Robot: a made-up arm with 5 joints.
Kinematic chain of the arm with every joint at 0, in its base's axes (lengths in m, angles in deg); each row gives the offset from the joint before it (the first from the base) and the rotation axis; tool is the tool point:
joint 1: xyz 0 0 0.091 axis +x
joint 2: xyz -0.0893 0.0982 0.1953 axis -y
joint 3: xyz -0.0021 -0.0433 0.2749 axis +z
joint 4: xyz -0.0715 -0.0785 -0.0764 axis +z
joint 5: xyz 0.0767 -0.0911 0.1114 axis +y
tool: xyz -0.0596 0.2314 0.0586
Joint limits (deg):
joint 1: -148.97..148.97
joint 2: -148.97..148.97
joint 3: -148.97..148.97
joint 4: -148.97..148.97
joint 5: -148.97..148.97
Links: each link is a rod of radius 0.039 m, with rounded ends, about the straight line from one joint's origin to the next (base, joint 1, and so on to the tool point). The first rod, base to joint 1, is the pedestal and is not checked.
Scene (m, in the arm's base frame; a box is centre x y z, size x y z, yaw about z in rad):
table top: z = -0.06
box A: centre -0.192 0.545 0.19 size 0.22 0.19 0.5 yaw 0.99
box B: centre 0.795 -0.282 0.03 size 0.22 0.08 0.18 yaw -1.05
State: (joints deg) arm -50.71 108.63 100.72 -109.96 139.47
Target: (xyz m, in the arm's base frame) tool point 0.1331 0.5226 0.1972
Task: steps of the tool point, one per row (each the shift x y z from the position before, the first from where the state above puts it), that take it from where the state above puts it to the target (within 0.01 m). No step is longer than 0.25 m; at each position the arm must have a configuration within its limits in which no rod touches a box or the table.
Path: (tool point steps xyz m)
1: 0.0477 0.0420 0.1146
2: 0.0564 -0.0206 0.1234
3: 0.0543 -0.0815 0.1118
4: 0.0516 -0.1355 0.0837
5: 0.0578 -0.1778 0.0363
6: 0.0751 -0.1943 -0.0327
7: 0.0542 0.1839 0.0419
8: 0.0512 0.1815 -0.0221
9: 0.0464 0.1582 -0.0774
10: 0.0403 0.1203 -0.1183
11: 0.0340 0.0746 -0.1423
12: 0.0274 0.0277 -0.1495

